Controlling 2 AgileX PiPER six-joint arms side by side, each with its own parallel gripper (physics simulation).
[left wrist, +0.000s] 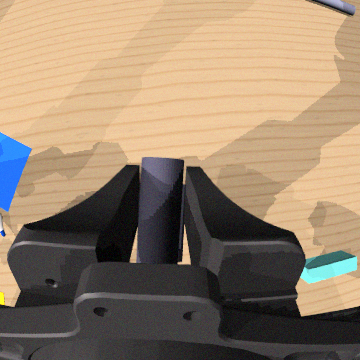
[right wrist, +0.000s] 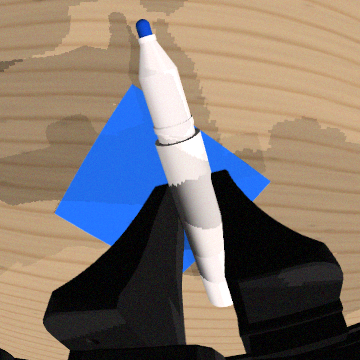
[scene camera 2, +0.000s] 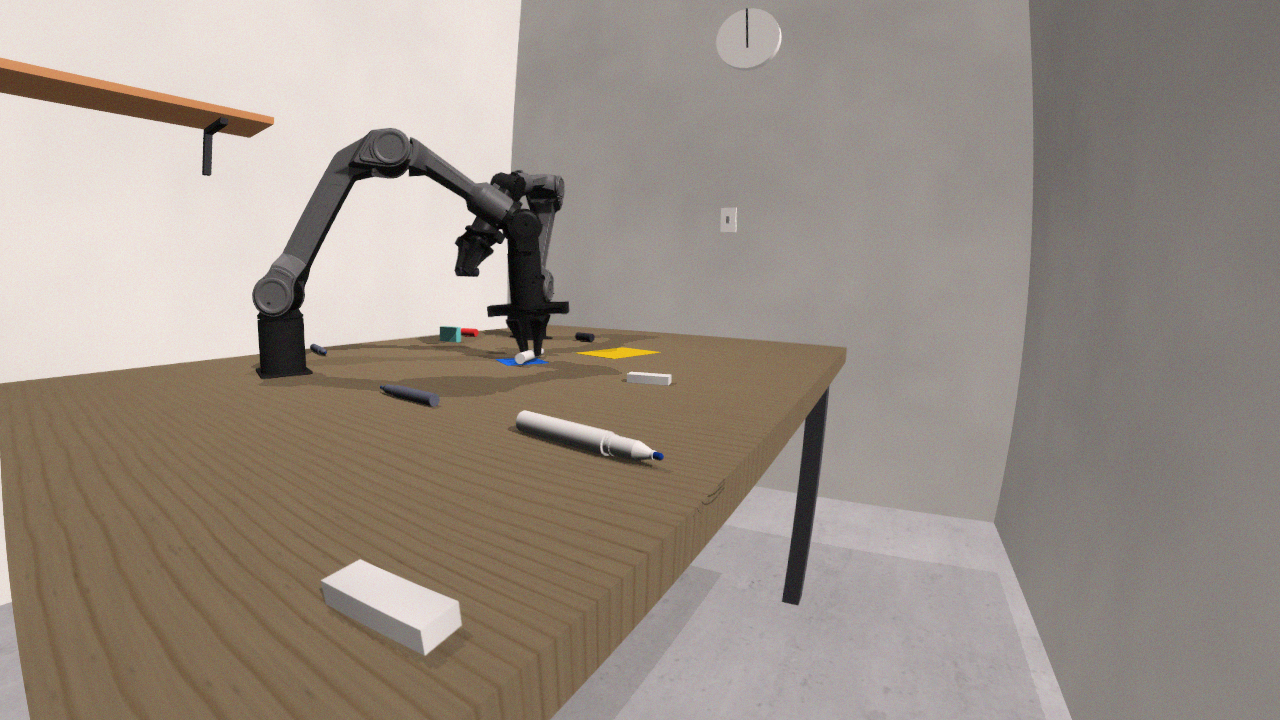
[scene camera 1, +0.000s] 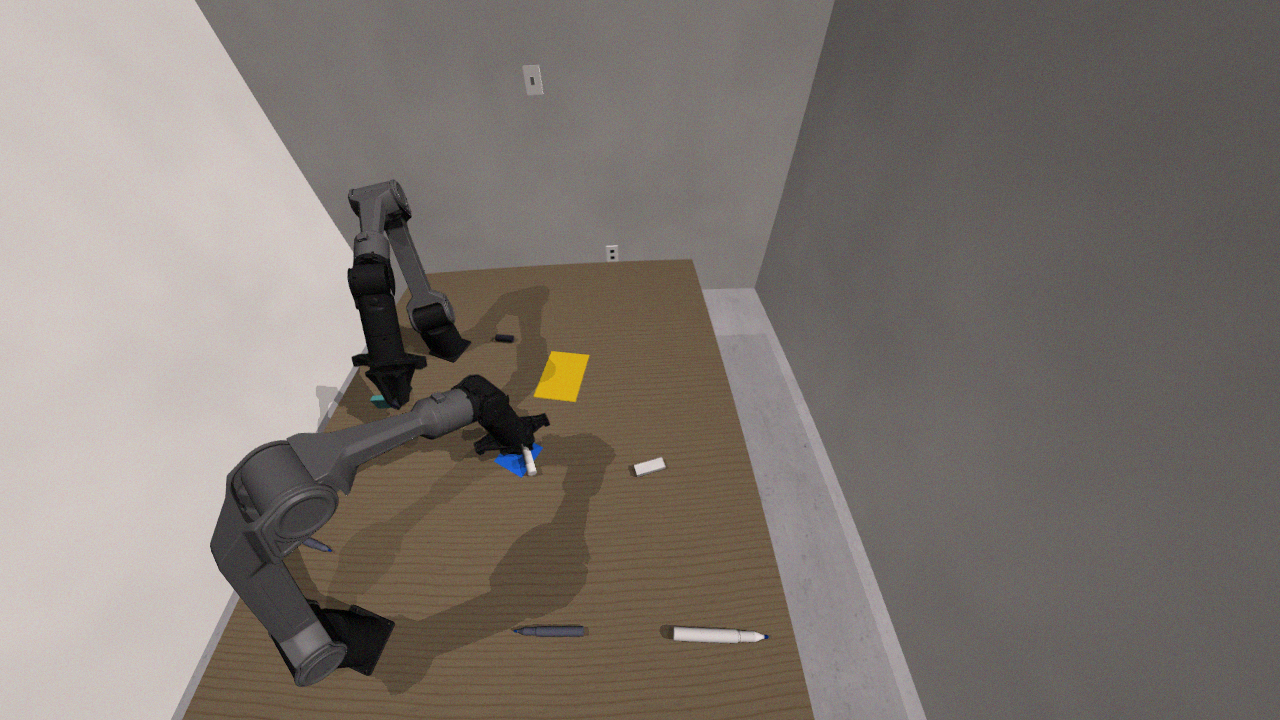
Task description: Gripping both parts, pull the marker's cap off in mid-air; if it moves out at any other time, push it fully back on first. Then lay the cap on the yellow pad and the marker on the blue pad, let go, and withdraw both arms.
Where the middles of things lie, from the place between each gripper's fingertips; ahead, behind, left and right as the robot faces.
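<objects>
From my left hand, the teal block [left wrist: 319, 267] is 11 cm to the left, 16 cm behind and 14 cm below. There's a blue pad [right wrist: 122, 167] that's 4 cm to the right of my left hand, 19 cm ahead of it and 16 cm below it, and a yellow pad [scene camera 1: 562, 376] that's 17 cm to the left of that hand, 28 cm ahead of it and 16 cm below it.
As for my right hand, it's 10 mm to the left of the blue pad, 20 mm past it and 10 mm above it. Measured from my right hand, the teal block is 140 mm to the left, 370 mm behind and 10 mm above, while the yellow pad is 70 mm ahead, 200 mm to the left and 10 mm below.
</objects>
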